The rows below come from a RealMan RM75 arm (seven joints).
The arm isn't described. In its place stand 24 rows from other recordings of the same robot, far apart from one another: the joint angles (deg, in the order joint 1, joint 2, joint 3, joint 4, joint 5, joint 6, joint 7), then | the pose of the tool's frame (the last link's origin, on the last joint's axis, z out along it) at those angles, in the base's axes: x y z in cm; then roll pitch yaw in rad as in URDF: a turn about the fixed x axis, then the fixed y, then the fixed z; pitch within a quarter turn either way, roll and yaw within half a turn.
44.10 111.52 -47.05 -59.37 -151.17 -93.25 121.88 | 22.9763 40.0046 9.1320 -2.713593 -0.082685 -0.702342
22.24 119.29 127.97 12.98 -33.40 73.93 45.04 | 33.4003 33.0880 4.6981 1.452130 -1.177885 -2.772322
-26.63 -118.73 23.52 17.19 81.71 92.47 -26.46 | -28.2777 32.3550 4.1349 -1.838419 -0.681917 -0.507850
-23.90 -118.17 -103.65 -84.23 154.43 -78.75 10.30 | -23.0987 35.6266 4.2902 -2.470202 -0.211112 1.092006
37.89 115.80 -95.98 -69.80 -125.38 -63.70 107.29 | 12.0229 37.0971 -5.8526 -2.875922 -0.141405 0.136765
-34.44 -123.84 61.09 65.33 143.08 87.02 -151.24 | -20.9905 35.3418 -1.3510 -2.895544 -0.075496 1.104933
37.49 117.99 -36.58 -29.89 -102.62 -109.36 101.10 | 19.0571 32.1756 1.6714 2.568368 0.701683 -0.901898
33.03 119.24 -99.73 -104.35 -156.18 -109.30 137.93 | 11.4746 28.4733 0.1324 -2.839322 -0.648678 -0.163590
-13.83 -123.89 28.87 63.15 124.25 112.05 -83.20 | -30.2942 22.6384 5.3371 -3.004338 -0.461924 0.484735
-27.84 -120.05 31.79 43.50 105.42 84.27 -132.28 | -27.0073 35.0957 4.7993 2.671616 -0.744853 1.614983
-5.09 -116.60 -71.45 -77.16 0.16 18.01 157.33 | -26.1168 33.5849 -2.1390 -2.170401 -0.576573 0.659875
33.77 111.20 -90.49 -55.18 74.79 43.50 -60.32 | 18.9948 41.8705 -1.5841 -2.625199 0.315856 -0.437396
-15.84 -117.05 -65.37 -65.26 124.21 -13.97 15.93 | -21.8584 34.1972 -8.8693 -2.611963 -0.607821 0.832496
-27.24 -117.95 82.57 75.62 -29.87 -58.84 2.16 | -20.9236 39.4416 1.3575 -2.511503 -0.430544 1.039880
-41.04 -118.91 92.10 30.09 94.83 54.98 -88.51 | -20.7023 35.7512 -11.5300 -2.980950 -0.136551 0.307073
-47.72 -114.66 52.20 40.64 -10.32 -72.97 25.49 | -28.5442 40.8566 3.3557 -2.438285 -0.003976 1.239520
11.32 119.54 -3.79 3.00 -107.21 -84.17 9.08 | 35.1300 20.5929 -5.0038 -2.043971 0.671220 0.000158
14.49 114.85 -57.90 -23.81 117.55 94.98 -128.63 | 29.9967 27.0205 3.8189 -2.350668 0.998152 0.091392
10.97 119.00 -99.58 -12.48 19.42 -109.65 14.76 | 30.8630 22.7965 6.8933 -1.043893 0.628978 0.937540
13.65 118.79 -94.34 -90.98 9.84 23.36 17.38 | 16.3670 39.1056 6.1657 -2.050684 0.860352 -0.416260
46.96 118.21 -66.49 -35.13 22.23 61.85 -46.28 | 26.8588 40.1433 -3.6316 -2.560481 -0.233503 -0.818878
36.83 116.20 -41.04 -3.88 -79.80 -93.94 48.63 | 22.4323 33.3161 -1.6866 -2.686903 1.075804 -0.083108
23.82 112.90 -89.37 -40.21 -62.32 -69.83 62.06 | 21.9323 33.3903 -2.8577 -2.787027 0.638605 -0.060186
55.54 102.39 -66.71 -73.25 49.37 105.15 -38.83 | 7.2103 40.4367 11.5347 -2.823144 -0.165358 -0.447905
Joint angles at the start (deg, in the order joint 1, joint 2, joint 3, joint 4, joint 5, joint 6, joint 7): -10.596, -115.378, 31.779, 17.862, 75.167, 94.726, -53.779
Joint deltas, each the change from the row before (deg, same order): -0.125, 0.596, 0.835, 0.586, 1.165, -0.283, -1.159; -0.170, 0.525, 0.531, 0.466, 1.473, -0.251, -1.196; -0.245, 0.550, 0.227, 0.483, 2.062, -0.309, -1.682; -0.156, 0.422, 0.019, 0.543, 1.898, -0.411, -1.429; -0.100, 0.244, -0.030, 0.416, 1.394, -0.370, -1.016; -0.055, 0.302, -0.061, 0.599, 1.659, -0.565, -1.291; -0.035, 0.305, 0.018, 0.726, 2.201, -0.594, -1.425; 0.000, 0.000, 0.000, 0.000, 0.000, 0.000, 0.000; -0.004, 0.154, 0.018, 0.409, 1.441, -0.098, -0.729; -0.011, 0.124, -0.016, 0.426, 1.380, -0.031, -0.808; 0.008, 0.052, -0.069, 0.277, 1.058, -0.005, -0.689; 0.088, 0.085, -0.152, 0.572, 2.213, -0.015, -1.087; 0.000, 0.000, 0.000, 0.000, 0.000, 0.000, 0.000; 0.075, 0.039, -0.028, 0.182, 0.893, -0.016, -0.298
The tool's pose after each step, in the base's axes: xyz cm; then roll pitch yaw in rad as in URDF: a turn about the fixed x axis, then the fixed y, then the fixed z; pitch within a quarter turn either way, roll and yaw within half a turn. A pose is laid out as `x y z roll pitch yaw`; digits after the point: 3 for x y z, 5 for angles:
-35.769 23.948 6.309 -2.14563 -1.07251 0.03277
-35.805 24.056 6.313 -2.22029 -1.06046 0.09344
-35.879 24.165 6.286 -2.30856 -1.04751 0.16961
-36.010 24.241 6.286 -2.37590 -1.03122 0.23158
-36.121 24.288 6.259 -2.42049 -1.01793 0.27462
-36.317 24.331 6.278 -2.46788 -0.99950 0.32435
-36.542 24.315 6.205 -2.52481 -0.97205 0.38192
-36.542 24.315 6.205 -2.52481 -0.97205 0.38192
-36.631 24.241 6.116 -2.55923 -0.95404 0.41223
-36.701 24.169 6.039 -2.59204 -0.93781 0.44105
-36.757 24.089 5.952 -2.61808 -0.92722 0.46542
-36.911 23.866 5.760 -2.66275 -0.90119 0.50706
-36.911 23.866 5.760 -2.66275 -0.90119 0.50706
-36.996 23.738 5.665 -2.67837 -0.88914 0.52172

